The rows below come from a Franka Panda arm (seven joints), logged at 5 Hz.
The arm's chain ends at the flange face. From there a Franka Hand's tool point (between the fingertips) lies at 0.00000 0.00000 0.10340 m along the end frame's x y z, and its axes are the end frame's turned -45 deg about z.
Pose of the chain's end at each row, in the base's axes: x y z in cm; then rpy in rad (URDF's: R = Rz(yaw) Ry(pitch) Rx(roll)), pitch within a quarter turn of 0, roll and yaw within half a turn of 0:
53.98 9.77 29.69 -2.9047 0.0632 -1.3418
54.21 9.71 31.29 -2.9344 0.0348 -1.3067
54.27 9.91 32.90 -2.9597 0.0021 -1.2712
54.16 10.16 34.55 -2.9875 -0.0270 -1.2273
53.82 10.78 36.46 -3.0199 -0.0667 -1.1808
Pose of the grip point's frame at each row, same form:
56.20 10.94 19.66 -2.9281 -0.1213 -0.5769
56.17 10.61 21.18 -2.9695 -0.1211 -0.5354
56.05 10.48 22.73 -3.0108 -0.1268 -0.4943
55.75 10.43 24.34 -3.0513 -0.1279 -0.4456
55.24 10.62 26.22 -3.1027 -0.1332 -0.3939

